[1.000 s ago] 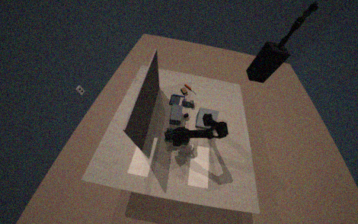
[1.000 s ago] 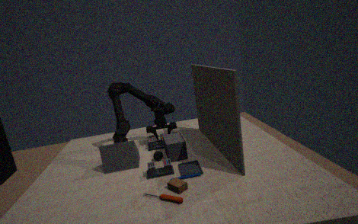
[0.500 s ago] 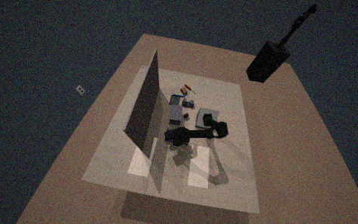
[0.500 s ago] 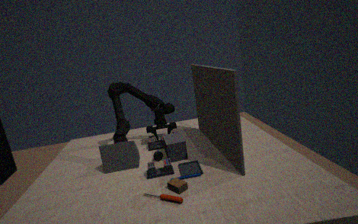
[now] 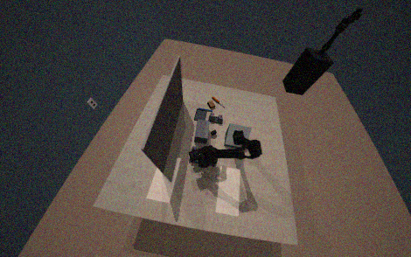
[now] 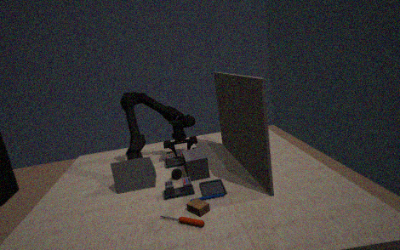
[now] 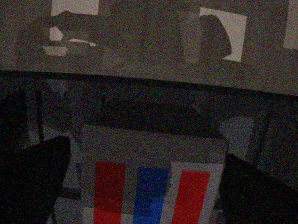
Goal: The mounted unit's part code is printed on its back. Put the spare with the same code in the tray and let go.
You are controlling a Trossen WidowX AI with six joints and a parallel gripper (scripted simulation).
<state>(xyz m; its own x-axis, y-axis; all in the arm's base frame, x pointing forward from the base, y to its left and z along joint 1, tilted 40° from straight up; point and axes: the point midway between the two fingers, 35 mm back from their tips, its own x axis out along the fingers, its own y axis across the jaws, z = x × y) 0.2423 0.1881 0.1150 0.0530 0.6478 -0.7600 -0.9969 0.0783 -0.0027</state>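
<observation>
Right now my gripper tip is 3 cm below the dark spare block. From my gripper tip the other things lie so: dark mounted unit (21 cm to the right, 4 cm ahead, 3 cm above); then tray (42 cm to the right, 8 cm ahead, 1 cm below); then tall grey panel (28 cm ahead, 22 cm to the right, 21 cm above).
</observation>
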